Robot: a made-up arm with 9 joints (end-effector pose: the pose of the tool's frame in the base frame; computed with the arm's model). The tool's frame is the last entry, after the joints. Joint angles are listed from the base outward.
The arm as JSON. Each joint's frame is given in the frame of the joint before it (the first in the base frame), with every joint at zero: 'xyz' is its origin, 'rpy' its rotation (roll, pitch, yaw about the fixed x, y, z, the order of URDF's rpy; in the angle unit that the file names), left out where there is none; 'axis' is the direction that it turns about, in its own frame. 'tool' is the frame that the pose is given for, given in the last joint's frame.
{
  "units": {
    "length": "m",
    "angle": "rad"
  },
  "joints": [
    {
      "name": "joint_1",
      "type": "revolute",
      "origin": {
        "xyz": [
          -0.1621,
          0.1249,
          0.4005
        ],
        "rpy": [
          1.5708,
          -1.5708,
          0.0
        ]
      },
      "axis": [
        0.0,
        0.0,
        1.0
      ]
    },
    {
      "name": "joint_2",
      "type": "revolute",
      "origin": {
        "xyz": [
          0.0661,
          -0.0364,
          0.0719
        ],
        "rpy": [
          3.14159,
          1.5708,
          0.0
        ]
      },
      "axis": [
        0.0,
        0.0,
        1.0
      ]
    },
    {
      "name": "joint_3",
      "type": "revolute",
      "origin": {
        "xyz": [
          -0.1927,
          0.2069,
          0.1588
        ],
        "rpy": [
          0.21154,
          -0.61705,
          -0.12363
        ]
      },
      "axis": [
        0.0,
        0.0,
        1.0
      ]
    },
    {
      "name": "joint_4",
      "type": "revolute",
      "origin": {
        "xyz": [
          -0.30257,
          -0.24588,
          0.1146
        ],
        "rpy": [
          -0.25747,
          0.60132,
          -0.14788
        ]
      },
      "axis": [
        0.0,
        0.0,
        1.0
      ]
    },
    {
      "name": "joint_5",
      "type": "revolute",
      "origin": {
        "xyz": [
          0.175,
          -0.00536,
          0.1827
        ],
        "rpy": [
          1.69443,
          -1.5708,
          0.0
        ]
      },
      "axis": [
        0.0,
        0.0,
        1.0
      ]
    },
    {
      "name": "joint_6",
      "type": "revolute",
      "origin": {
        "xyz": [
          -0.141,
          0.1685,
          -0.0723
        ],
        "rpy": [
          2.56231,
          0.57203,
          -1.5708
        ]
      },
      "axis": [
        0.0,
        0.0,
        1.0
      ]
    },
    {
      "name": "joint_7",
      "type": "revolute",
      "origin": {
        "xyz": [
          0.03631,
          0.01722,
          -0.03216
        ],
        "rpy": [
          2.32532,
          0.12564,
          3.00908
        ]
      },
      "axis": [
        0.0,
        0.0,
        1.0
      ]
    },
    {
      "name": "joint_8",
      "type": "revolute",
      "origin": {
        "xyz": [
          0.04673,
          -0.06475,
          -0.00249
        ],
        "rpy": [
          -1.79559,
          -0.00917,
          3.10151
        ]
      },
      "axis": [
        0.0,
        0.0,
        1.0
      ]
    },
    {
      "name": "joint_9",
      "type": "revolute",
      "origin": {
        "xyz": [
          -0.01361,
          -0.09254,
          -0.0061
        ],
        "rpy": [
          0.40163,
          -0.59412,
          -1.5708
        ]
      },
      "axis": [
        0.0,
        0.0,
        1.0
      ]
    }
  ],
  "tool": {
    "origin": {
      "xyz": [
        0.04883,
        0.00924,
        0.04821
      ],
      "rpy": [
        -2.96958,
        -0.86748,
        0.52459
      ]
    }
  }
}
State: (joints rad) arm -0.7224 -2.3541 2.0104 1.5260 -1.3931 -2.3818 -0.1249 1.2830 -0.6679
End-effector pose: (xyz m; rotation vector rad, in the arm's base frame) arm -0.3004 0.4063 -0.0076 -1.8444 -1.5926 -0.9453
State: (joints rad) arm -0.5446 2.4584 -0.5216 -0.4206 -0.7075 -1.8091 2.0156 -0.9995 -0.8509
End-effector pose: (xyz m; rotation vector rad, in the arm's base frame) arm -0.6054 0.1946 0.5302 1.6672 -1.7044 1.6910
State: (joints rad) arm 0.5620 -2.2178 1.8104 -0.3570 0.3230 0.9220 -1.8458 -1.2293 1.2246
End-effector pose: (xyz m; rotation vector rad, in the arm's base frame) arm -0.1329 0.1163 0.1043 1.3097 -2.4553 1.1876
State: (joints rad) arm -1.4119 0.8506 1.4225 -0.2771 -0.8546 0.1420 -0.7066 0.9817 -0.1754
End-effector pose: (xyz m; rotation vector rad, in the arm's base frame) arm -0.4466 -0.0155 0.3877 -0.3858 1.0227 -0.3059
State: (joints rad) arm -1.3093 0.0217 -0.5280 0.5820 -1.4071 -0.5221 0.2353 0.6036 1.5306
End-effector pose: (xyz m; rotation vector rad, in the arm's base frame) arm -0.3661 -0.4011 0.2554 -0.1302 -3.0101 0.6039
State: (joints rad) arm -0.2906 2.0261 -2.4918 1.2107 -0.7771 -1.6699 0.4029 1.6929 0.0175
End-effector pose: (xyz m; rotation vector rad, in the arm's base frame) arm -0.7568 -0.1041 0.2296 -0.2768 -1.8544 -0.0413
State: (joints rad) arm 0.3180 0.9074 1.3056 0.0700 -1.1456 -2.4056 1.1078 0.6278 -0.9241
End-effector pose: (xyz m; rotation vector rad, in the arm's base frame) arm -0.1510 -0.0652 0.0902 1.9238 0.6032 1.7841
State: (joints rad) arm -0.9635 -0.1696 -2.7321 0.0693 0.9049 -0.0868 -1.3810 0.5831 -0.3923
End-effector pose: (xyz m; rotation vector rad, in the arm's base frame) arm -0.0410 -0.1725 -0.0125 -1.0090 0.3102 -2.4299
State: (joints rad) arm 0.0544 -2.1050 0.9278 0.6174 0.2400 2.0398 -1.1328 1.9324 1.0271
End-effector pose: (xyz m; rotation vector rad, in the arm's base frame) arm 0.0910 0.0093 0.3961 0.7553 1.6118 2.4860
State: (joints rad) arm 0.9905 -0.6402 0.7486 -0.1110 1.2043 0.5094 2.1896 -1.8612 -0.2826
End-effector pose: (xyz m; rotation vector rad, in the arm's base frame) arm -0.2009 0.0602 0.4835 0.0884 -2.1110 -1.8056
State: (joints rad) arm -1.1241 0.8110 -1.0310 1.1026 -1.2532 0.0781 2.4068 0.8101 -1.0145
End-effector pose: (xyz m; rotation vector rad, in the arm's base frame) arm -0.4076 -0.5207 0.6647 -1.2961 -0.8532 -1.4699
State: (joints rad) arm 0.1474 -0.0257 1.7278 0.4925 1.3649 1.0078 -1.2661 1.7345 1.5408
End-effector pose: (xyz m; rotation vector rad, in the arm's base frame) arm 0.0678 -0.1027 0.3436 1.9370 -0.8587 -1.4075
